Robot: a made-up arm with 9 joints. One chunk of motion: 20 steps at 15 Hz.
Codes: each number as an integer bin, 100 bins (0 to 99) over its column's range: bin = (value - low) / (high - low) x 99, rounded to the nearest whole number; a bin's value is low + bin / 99 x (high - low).
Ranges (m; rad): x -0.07..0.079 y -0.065..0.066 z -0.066..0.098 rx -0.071..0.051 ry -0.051..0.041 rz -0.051..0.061
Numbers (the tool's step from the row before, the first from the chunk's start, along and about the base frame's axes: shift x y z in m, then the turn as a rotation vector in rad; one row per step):
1: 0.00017 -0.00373 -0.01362 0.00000 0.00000 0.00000
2: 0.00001 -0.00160 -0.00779 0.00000 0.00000 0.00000
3: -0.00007 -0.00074 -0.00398 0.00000 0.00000 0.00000
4: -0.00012 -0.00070 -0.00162 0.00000 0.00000 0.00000
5: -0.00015 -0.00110 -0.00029 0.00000 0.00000 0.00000
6: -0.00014 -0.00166 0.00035 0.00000 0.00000 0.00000
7: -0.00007 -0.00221 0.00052 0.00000 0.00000 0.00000
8: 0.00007 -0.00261 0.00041 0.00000 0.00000 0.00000
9: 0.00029 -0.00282 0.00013 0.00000 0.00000 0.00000
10: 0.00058 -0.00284 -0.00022 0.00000 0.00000 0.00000
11: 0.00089 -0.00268 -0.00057 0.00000 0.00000 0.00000
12: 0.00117 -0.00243 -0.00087 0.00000 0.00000 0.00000
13: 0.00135 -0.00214 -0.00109 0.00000 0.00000 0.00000
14: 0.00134 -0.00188 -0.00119 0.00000 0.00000 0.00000
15: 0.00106 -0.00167 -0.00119 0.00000 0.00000 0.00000
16: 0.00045 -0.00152 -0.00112 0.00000 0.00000 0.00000
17: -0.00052 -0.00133 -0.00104 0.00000 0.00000 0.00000
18: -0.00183 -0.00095 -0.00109 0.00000 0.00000 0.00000
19: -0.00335 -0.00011 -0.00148 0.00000 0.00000 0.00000
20: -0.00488 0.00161 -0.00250 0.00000 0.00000 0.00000
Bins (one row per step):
1: 47 46 32 58 55 45
2: 47 48 35 58 55 45
3: 46 49 37 58 55 45
4: 46 49 39 58 55 45
5: 46 48 40 58 55 45
6: 46 48 40 58 55 45
7: 46 47 40 58 55 45
8: 47 47 40 58 55 45
9: 47 47 40 58 55 45
10: 47 47 40 58 55 45
11: 47 47 39 58 55 45
12: 47 47 39 58 55 45
13: 47 48 39 58 55 45
14: 47 48 39 58 55 45
15: 47 48 39 58 55 45
16: 47 48 39 58 55 45
17: 46 48 39 58 55 45
18: 45 48 39 58 55 45
19: 44 49 39 58 55 45
20: 43 50 38 58 55 45

